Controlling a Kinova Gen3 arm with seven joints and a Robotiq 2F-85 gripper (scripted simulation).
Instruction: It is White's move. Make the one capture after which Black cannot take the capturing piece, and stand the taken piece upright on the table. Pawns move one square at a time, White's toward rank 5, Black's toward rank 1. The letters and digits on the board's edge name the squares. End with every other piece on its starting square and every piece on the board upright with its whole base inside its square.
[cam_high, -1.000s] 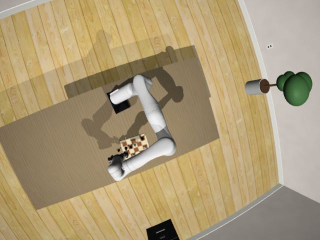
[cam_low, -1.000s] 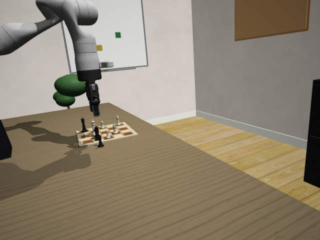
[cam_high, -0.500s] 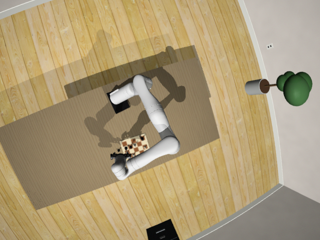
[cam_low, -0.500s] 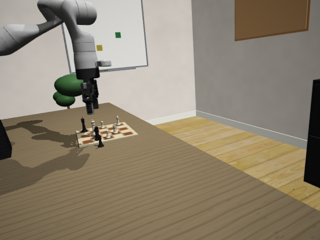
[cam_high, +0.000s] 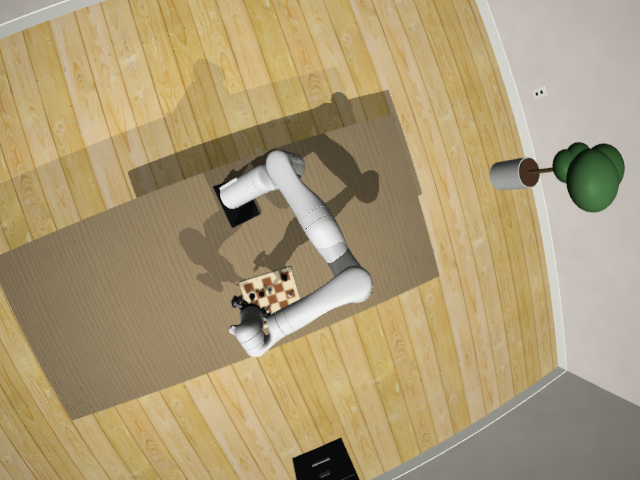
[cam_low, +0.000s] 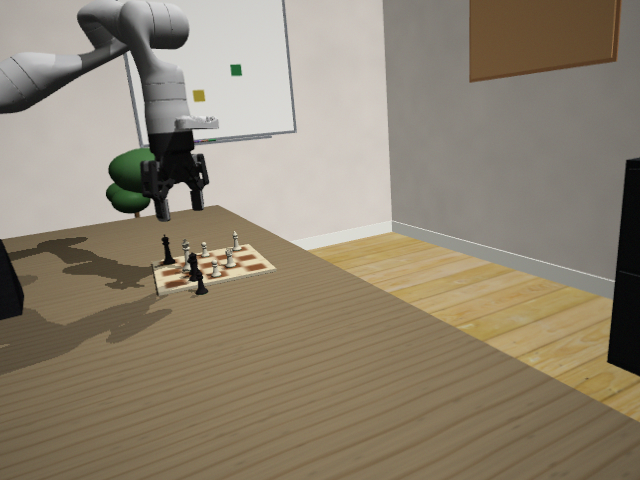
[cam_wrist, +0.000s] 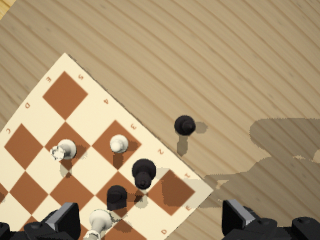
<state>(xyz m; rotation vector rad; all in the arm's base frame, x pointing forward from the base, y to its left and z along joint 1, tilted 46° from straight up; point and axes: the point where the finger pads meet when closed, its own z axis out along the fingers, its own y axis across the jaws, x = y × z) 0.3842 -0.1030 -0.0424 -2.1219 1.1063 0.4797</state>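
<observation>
My hand is 10 cm above the tall white piece, 8 cm to the right of it and 2 cm short of it. From my hand the other things lie so: black pawn 11 cm below, 6 cm to the right; then tall black piece 15 cm to the left, 10 cm below, 1 cm behind; then chessboard 13 cm below, 7 cm to the left, 6 cm ahead.
</observation>
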